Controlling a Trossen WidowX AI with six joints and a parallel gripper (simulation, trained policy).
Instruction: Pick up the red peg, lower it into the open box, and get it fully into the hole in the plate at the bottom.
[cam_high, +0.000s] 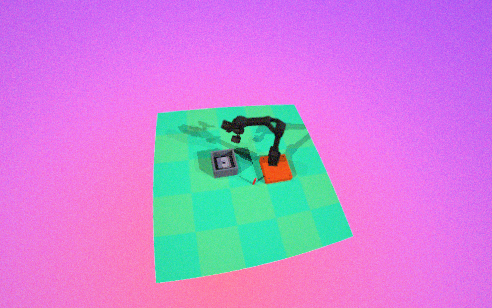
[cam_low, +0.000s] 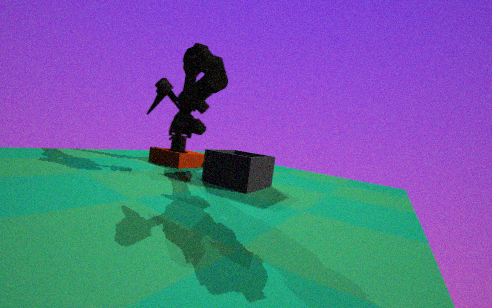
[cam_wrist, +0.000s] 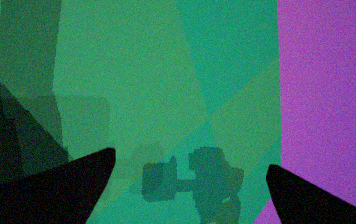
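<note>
The red peg is 10 cm behind my gripper tip, 36 cm to the left of it and 11 cm below it. From my gripper tip the other things lie so: grey box 11 cm ahead, 23 cm to the left, 12 cm below; plate 11 cm ahead, 23 cm to the left, 10 cm below.
</note>
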